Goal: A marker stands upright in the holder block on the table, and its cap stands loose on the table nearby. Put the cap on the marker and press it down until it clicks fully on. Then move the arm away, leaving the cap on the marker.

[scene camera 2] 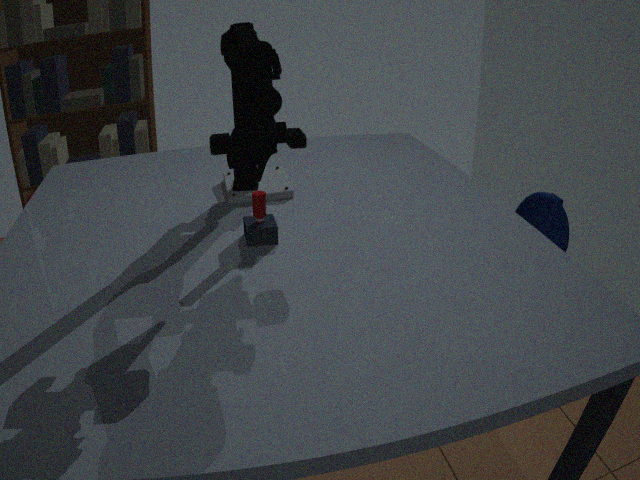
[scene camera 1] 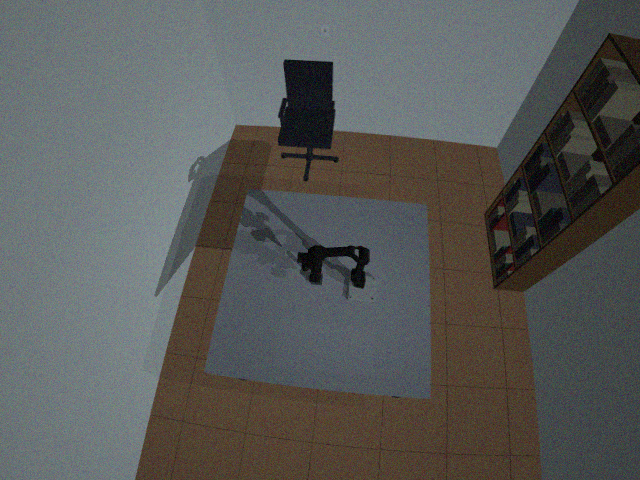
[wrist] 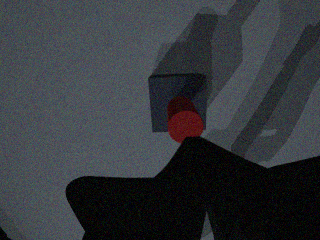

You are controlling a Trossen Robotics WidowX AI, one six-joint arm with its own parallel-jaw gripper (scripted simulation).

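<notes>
Shut and holding nothing, the gripper [scene camera 2: 258, 181] is visible. The gripper appears too in the wrist view [wrist: 191, 143], and so does a red cap [wrist: 183, 120].
</notes>
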